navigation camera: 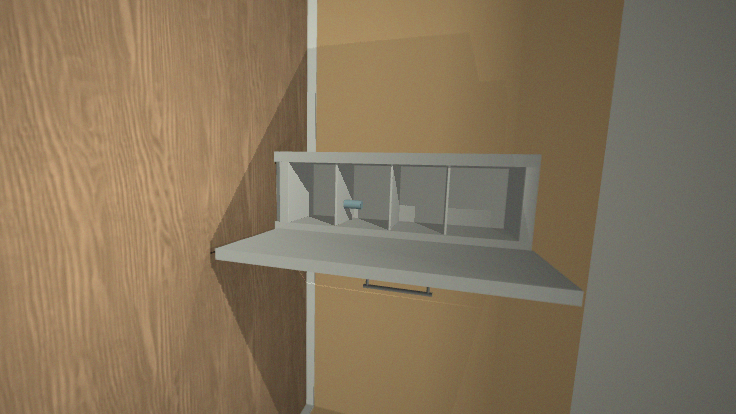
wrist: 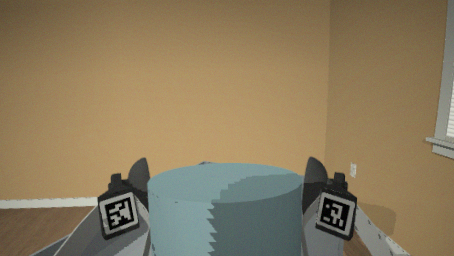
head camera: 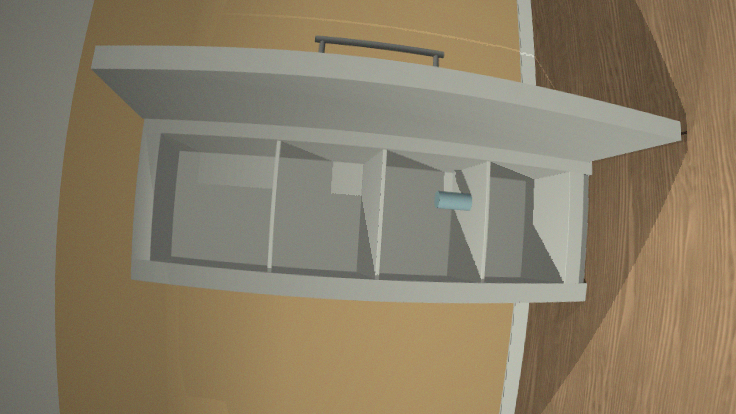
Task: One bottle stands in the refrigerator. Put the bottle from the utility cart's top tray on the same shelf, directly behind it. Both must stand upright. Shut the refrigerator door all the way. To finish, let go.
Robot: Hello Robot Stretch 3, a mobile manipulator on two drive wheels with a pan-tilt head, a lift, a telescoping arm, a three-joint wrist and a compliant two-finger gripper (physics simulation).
my gripper: wrist 227, 177; not seen in the navigation camera view (out of frame); not seen in the head camera view (out of frame)
same spot on refrigerator: (head camera: 308, 174) = (navigation camera: 426, 215)
